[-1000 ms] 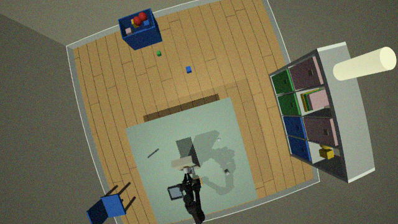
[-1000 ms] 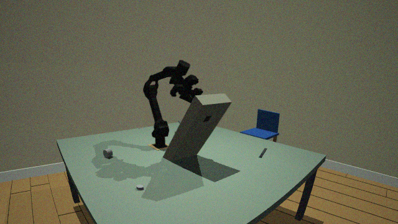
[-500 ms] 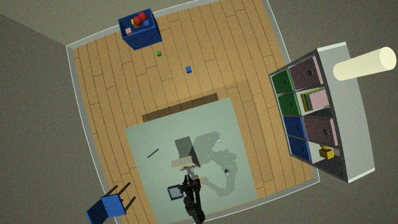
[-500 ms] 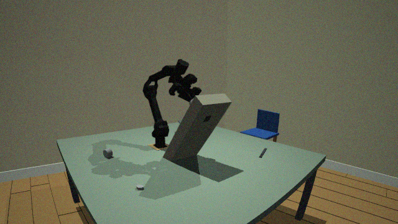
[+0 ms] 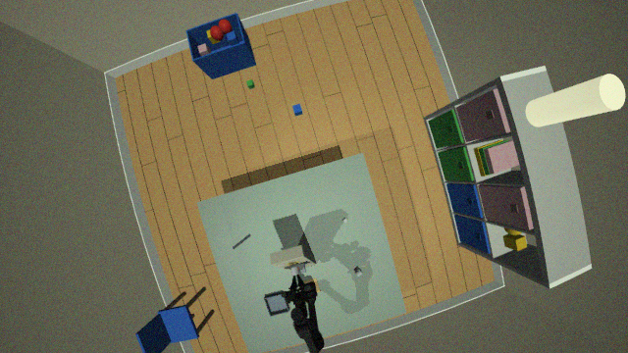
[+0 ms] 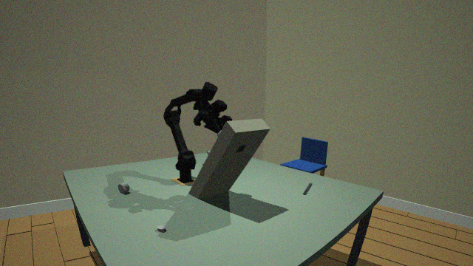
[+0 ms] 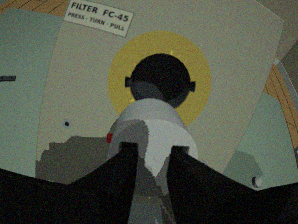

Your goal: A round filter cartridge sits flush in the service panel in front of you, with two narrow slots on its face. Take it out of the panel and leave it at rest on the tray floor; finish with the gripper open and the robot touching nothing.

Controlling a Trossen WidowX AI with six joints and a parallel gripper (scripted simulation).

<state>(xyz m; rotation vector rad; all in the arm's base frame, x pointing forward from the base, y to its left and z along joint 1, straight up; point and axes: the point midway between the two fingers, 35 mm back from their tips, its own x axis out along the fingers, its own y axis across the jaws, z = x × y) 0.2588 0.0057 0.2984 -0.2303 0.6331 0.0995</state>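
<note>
Now: the round filter cartridge 1 cm ahead of my gripper tip and 1 cm below it. Also, from my gripper tip: small grey lump 26 cm behind, 38 cm to the right, 26 cm below; then grey square tray 35 cm behind, 28 cm to the left, 27 cm below.
</note>
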